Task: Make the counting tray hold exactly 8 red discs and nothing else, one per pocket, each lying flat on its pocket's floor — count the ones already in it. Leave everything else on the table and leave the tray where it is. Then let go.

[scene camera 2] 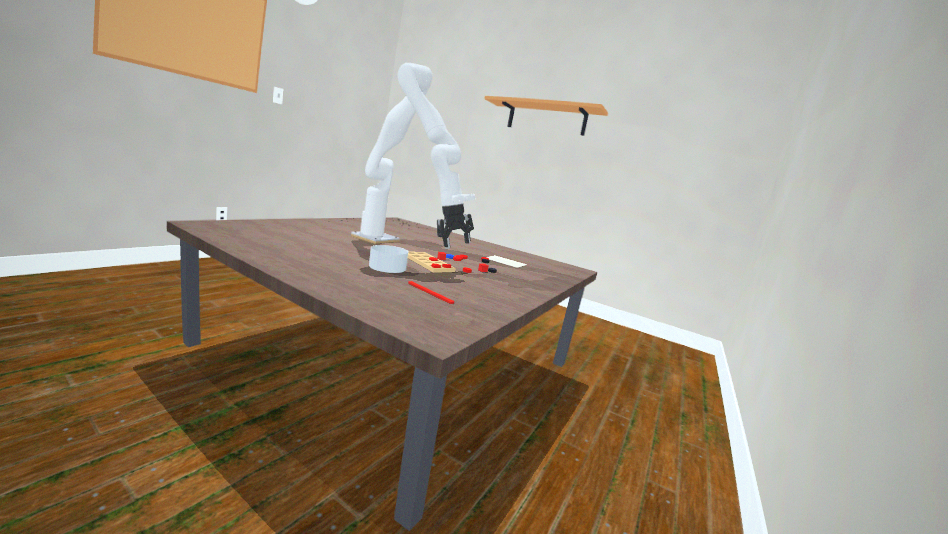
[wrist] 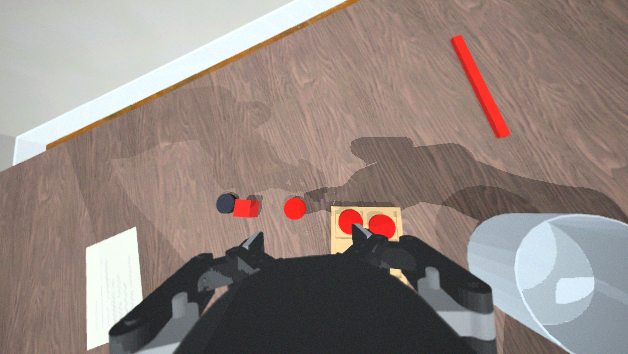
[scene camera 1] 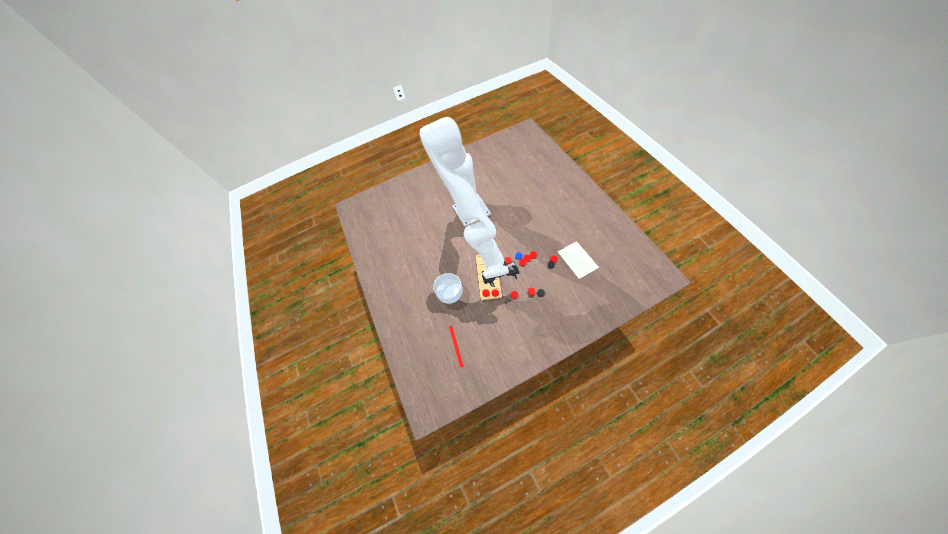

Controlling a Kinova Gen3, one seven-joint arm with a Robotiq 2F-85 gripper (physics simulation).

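My gripper is open and empty, above the table at the right side of the tan counting tray. Two red discs lie in the tray's front-end pockets: one disc and another disc. A third red disc shows in the tray behind them in scene camera 2; the arm hides part of the tray in scene camera 1. A loose red disc lies right of the tray. Several red discs lie farther back; another is near the paper.
A red block sits by a black disc. Another black disc, a blue disc and a red piece lie behind. Around are a bowl, red stick and white paper.
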